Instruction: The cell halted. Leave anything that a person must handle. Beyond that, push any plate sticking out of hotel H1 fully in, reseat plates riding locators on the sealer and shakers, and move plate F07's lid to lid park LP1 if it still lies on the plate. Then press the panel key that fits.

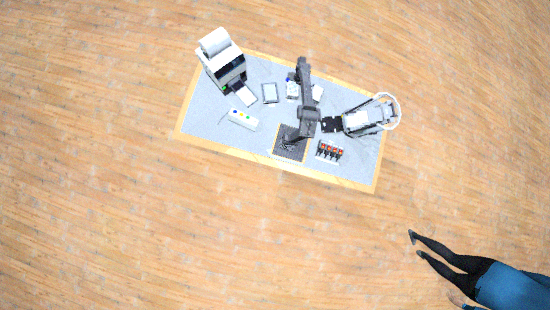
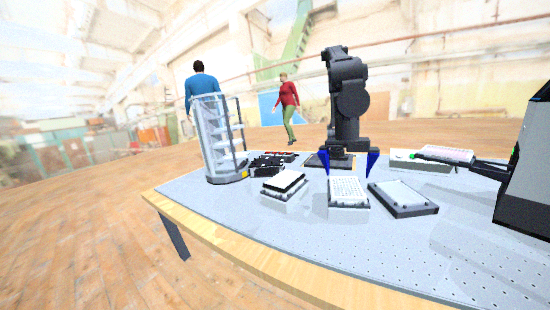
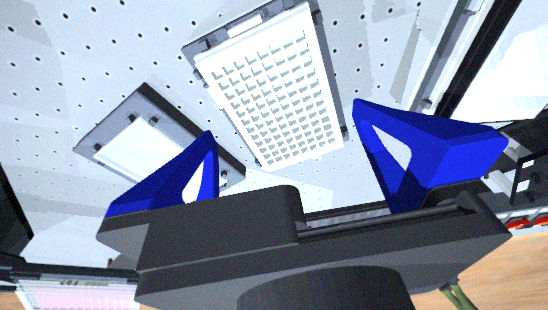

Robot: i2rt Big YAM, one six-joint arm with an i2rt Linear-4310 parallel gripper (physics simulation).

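Seen in the pictures: gripper, between the fingertips: point(image 1: 294, 83) point(image 2: 346, 176) point(image 3: 281, 122); arm's base, origin of its link: point(image 1: 286, 143) point(image 2: 336, 157).
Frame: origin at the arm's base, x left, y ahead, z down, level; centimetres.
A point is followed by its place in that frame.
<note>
My gripper point(image 2: 348, 176) @[z -9.5, x 9.9, y 42.8 cm] point(image 3: 281, 122) @[z -9.5, x 9.9, y 42.8 cm] is open, with blue fingers over a white well plate point(image 2: 348, 189) @[z -5.7, x 10.6, y 42.8 cm] point(image 3: 275, 90) @[z -5.4, x 10.0, y 43.0 cm] on a dark-cornered block. Whether that plate is fully seated is unclear. Another plate point(image 2: 284, 180) @[z -7.1, x -7.6, y 45.8 cm] point(image 1: 317, 93) @[z -7.1, x -9.3, y 43.3 cm] has a black layer and looks tilted on its block. A dark frame point(image 2: 412, 210) point(image 1: 264, 95) with a pale inset lies beside the well plate. Pinkish plate F07 point(image 2: 445, 154) @[z -11.6, x 37.4, y 24.4 cm] point(image 3: 75, 296) @[z -11.6, x 37.8, y 23.3 cm] is on the sealer point(image 1: 222, 62) @[z -31.9, x 55.8, y 28.6 cm] point(image 2: 522, 172) @[z -12.3, x 45.6, y 38.0 cm] tray; its lid is unclear. Hotel H1 point(image 2: 227, 125) @[z -25.0, x -36.7, y 39.7 cm] point(image 1: 387, 111) @[z -37.4, x -49.8, y 36.0 cm] stands opposite the sealer. The key panel point(image 1: 243, 120) @[z -7.0, x 35.1, y 4.4 cm] point(image 2: 400, 162) @[z -2.8, x 28.8, y 8.9 cm] shows blue, yellow and green keys from above.
A black fixture point(image 1: 331, 124) @[z -4.9, x -27.4, y 25.1 cm] point(image 2: 266, 164) @[z -4.9, x -26.0, y 30.3 cm] sits beside the hotel. A row of red-topped items point(image 1: 330, 150) @[z -3.9, x -31.8, y 6.4 cm] point(image 2: 279, 155) @[z -3.0, x -30.7, y 11.1 cm] stands near the arm base. A person in blue point(image 1: 510, 285) point(image 2: 202, 85) and one in red point(image 2: 289, 95) are off the table.
</note>
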